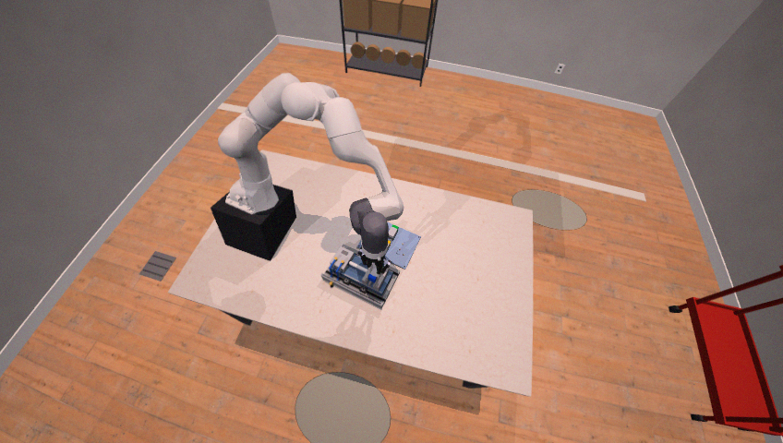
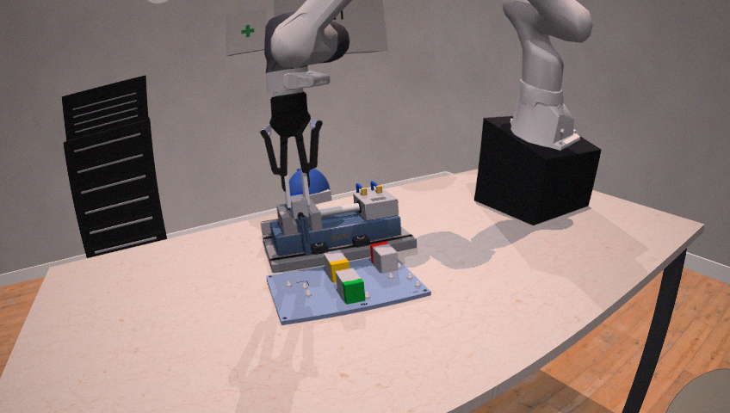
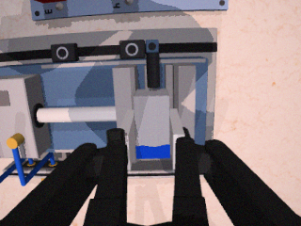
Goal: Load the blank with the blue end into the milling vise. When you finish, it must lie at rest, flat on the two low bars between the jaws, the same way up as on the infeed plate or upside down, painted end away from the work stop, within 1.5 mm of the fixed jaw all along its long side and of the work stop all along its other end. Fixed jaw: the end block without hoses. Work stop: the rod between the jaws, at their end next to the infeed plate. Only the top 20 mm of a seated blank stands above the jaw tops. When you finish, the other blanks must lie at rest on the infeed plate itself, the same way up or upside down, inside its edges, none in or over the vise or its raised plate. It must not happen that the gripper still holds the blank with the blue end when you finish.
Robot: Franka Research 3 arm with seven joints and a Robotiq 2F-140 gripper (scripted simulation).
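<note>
My hand is 30 mm above the blue-ended blank. Round my hand: moving jaw (60 mm below, 20 mm behind, 10 mm to the left); black work stop rod (50 mm to the left, 50 mm below, 10 mm ahead); fixed jaw (60 mm below, 30 mm ahead).
</note>
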